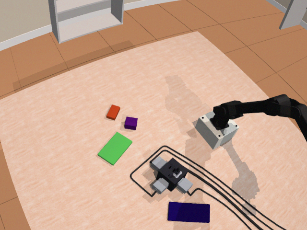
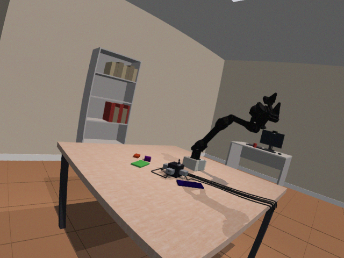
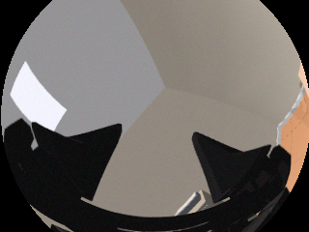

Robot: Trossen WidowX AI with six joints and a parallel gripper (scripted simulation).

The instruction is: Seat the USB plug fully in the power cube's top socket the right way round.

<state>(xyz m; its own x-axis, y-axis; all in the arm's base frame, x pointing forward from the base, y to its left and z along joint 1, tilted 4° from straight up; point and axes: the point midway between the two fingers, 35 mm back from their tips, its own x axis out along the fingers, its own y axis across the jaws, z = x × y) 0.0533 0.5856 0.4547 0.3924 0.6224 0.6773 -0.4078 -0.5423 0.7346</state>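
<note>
My gripper tip is now 22 cm short of the USB plug, 43 cm to the left of it and 50 cm above it. Round my gripper tip: green pad: 38 cm ahead, 64 cm to the right, 59 cm below; navy flat block: 22 cm ahead, 29 cm to the right, 59 cm below; grey socket: 22 cm ahead, 43 cm to the right, 53 cm below.
</note>
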